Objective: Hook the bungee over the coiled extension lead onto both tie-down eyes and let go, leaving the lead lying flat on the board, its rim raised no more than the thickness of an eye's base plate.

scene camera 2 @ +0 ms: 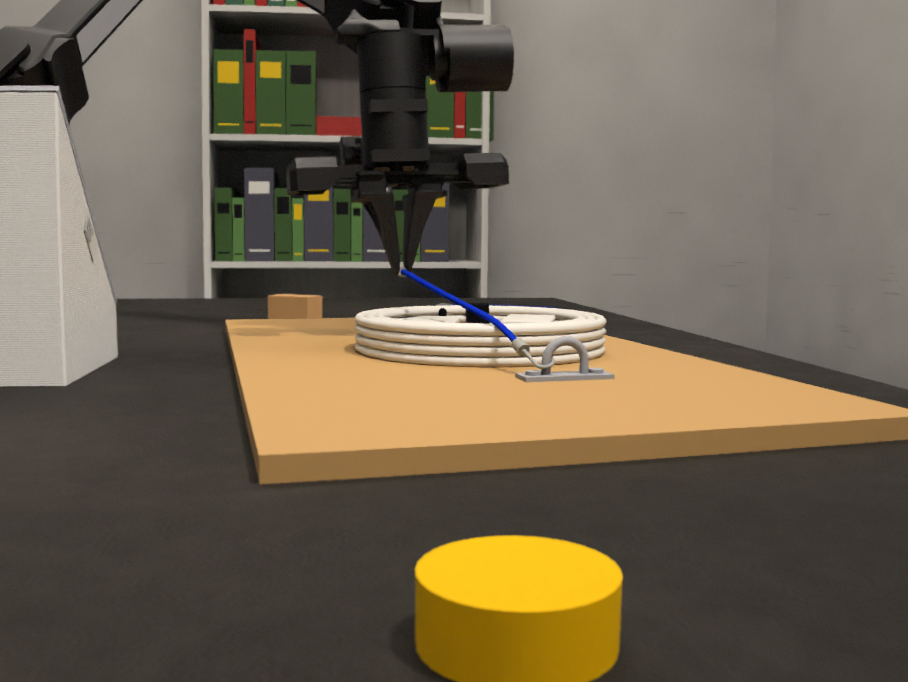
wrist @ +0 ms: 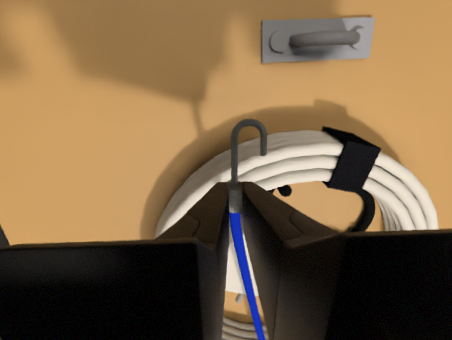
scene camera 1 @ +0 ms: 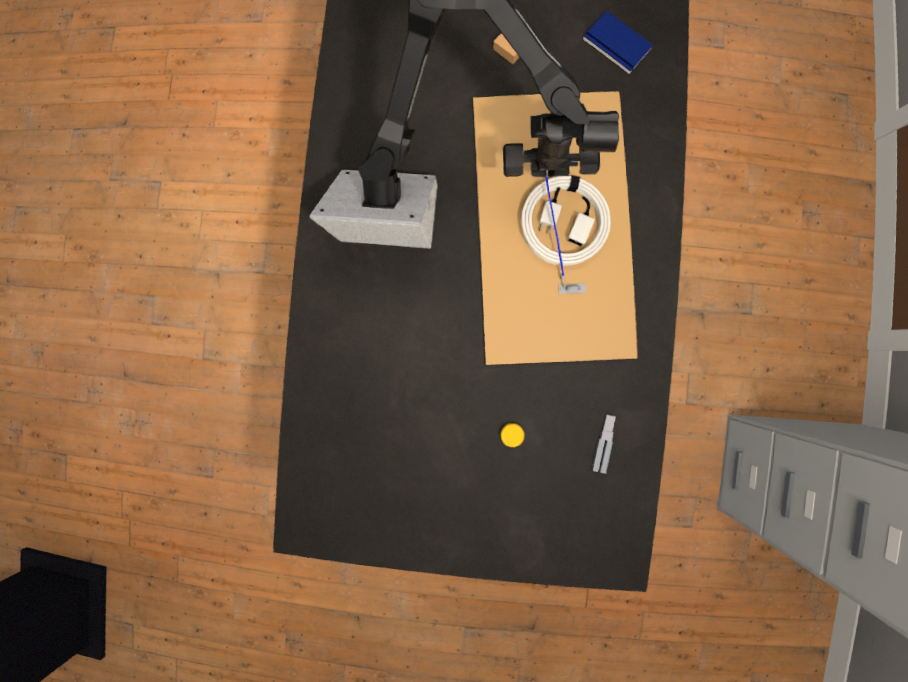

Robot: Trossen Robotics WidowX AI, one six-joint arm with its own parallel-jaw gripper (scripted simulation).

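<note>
Yellow puck [scene camera 2: 504, 601], out of frame in the wrist view. Tan block [scene camera 2: 283, 306], out of frame in the wrist view. Tie-down eye [wrist: 281, 40]. My gripper [scene camera 2: 402, 274], visible too in the wrist view [wrist: 234, 192] and in scene camera 1 [scene camera 1: 546, 175].
</note>
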